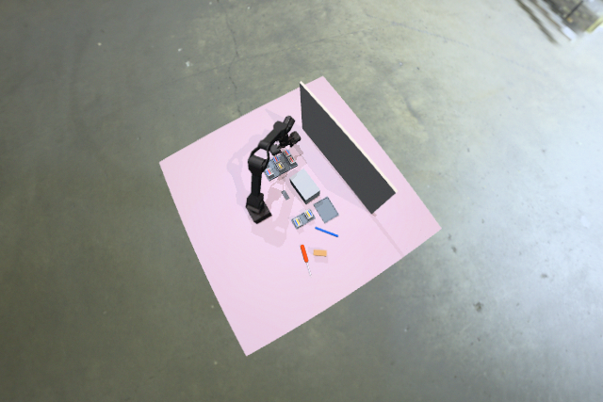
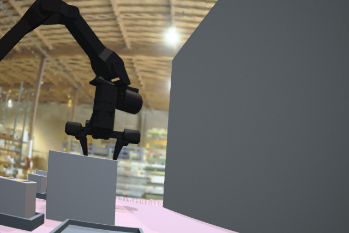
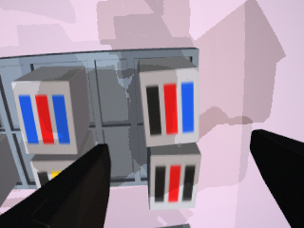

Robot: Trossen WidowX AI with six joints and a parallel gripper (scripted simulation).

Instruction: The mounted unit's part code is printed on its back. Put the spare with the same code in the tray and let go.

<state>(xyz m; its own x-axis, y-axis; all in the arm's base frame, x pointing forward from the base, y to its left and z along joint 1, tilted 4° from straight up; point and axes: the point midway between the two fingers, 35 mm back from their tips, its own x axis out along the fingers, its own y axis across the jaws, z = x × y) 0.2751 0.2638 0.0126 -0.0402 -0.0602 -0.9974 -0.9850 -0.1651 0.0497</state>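
The grey tray is 80 mm ahead of my gripper tip, 410 mm to the right of it and 90 mm below it. Also, from my gripper tip: holder 60 mm behind, 400 mm to the right, 90 mm below; grey wall panel 240 mm ahead, 190 mm to the right, 130 mm above; mounted unit 20 mm ahead, 230 mm to the right, 40 mm below.
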